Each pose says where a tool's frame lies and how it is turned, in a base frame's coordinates. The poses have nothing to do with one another.
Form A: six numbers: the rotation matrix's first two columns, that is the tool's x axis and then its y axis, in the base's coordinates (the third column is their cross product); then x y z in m.
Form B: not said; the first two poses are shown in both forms.
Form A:
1: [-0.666 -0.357 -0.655 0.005 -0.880 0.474 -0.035 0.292 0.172]
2: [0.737 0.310 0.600 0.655 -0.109 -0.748 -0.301 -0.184 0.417]
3: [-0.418 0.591 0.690 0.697 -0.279 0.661 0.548 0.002 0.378]
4: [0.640 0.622 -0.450 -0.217 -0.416 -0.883 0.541 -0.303 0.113]
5: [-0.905 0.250 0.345 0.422 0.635 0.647 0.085 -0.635 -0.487]
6: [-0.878 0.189 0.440 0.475 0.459 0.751 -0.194 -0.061 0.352]
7: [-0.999 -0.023 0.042 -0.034 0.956 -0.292 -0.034 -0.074 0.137]
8: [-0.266 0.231 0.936 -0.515 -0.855 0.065 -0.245 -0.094 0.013]
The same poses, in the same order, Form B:
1: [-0.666 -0.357 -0.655 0.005 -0.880 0.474 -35 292 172]
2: [0.737 0.310 0.600 0.655 -0.109 -0.748 -301 -184 417]
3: [-0.418 0.591 0.690 0.697 -0.279 0.661 548 2 378]
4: [0.640 0.622 -0.450 -0.217 -0.416 -0.883 541 -303 113]
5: [-0.905 0.250 0.345 0.422 0.635 0.647 85 -635 -487]
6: [-0.878 0.189 0.440 0.475 0.459 0.751 -194 -61 352]
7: [-0.999 -0.023 0.042 -0.034 0.956 -0.292 -34 -74 137]
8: [-0.266 0.231 0.936 -0.515 -0.855 0.065 -245 -94 13]
